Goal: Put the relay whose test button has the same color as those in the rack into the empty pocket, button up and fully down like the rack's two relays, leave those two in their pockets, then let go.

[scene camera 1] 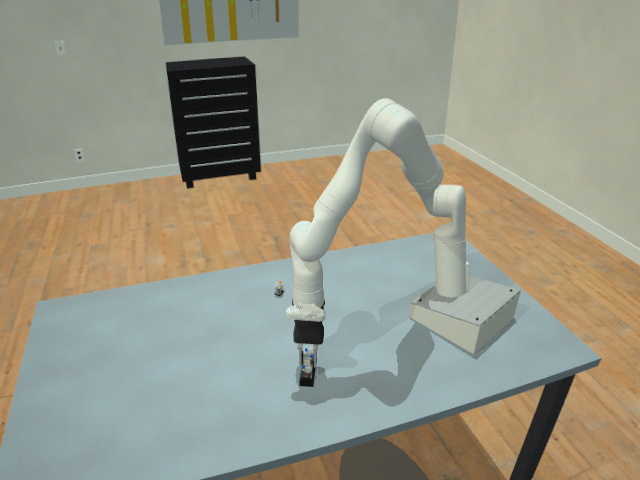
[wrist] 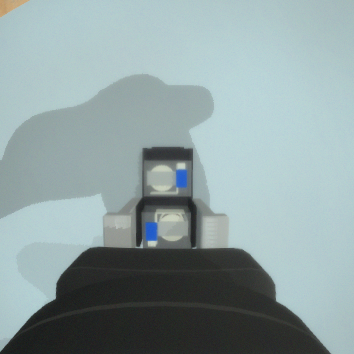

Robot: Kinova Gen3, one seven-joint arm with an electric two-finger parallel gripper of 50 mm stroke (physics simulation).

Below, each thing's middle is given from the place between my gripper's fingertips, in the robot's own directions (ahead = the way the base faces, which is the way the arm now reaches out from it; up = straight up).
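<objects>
The black rack point(wrist: 155, 152) is 10 mm to the right of my hand and 20 mm below it, and I can tell you the blue-button relay point(wrist: 162, 226) is 10 mm to the right of my hand as well.
</objects>
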